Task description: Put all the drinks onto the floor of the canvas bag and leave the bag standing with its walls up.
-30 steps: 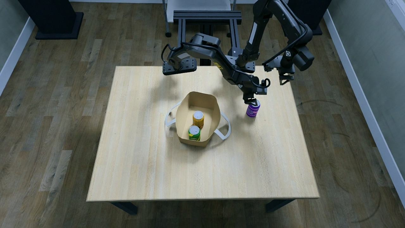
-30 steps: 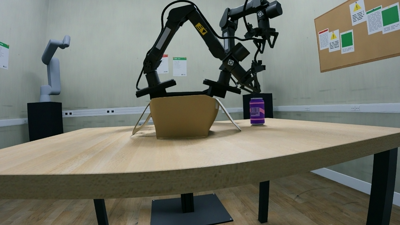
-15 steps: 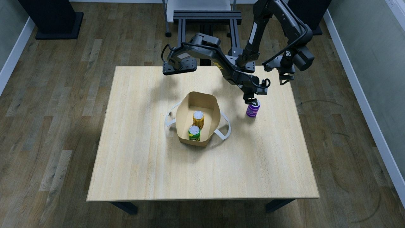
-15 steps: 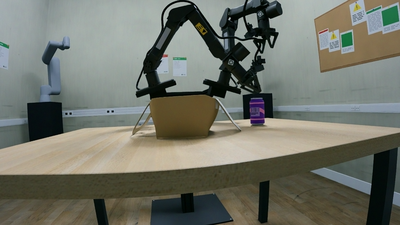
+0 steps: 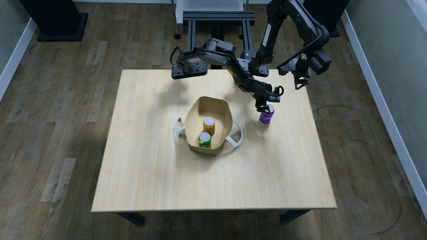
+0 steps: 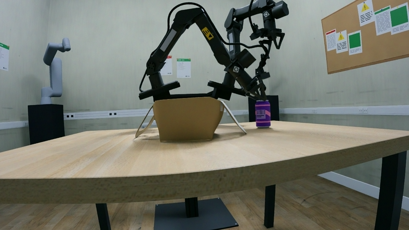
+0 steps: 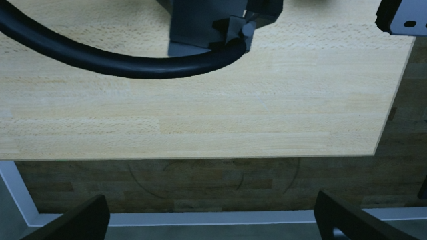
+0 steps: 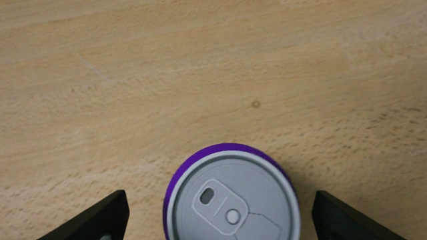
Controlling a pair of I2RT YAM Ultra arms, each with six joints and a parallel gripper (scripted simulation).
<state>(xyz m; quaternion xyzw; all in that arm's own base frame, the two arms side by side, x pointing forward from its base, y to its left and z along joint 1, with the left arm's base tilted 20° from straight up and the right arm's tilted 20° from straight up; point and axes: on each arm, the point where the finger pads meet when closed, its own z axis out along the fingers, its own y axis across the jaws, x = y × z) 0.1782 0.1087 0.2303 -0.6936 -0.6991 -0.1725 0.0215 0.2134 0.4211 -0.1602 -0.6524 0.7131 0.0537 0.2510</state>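
Note:
The purple can lies 6 cm below my right hand and 1 cm ahead of it. From my right hand the other things lie so: striped can 34 cm to the right, 7 cm ahead, 6 cm below; then green can 37 cm to the right, 16 cm ahead, 6 cm below.

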